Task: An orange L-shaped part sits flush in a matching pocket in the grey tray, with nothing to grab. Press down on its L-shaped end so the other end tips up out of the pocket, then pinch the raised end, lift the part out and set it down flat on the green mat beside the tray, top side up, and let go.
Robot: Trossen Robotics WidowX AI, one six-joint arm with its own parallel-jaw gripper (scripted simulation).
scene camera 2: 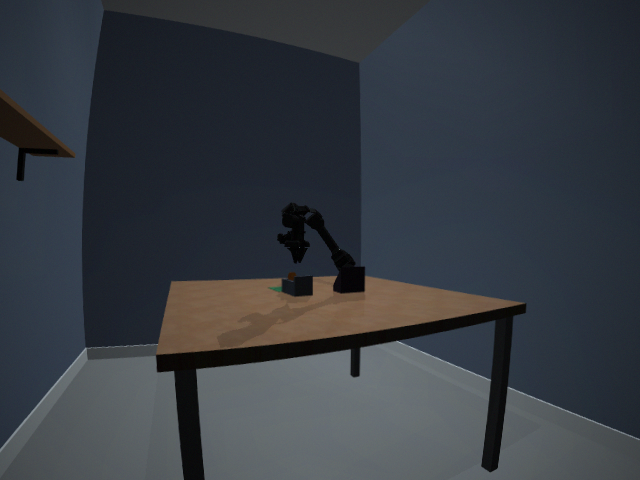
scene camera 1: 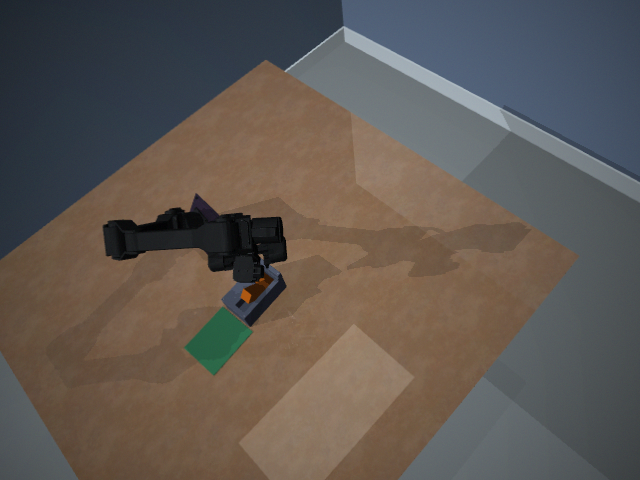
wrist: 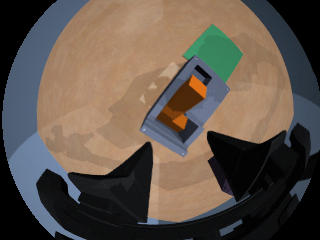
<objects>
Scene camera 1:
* my gripper: 256, 268
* green mat: 219, 339
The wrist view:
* my gripper: 180, 140
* orange L-shaped part: 192, 91
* green mat: 213, 47
</objects>
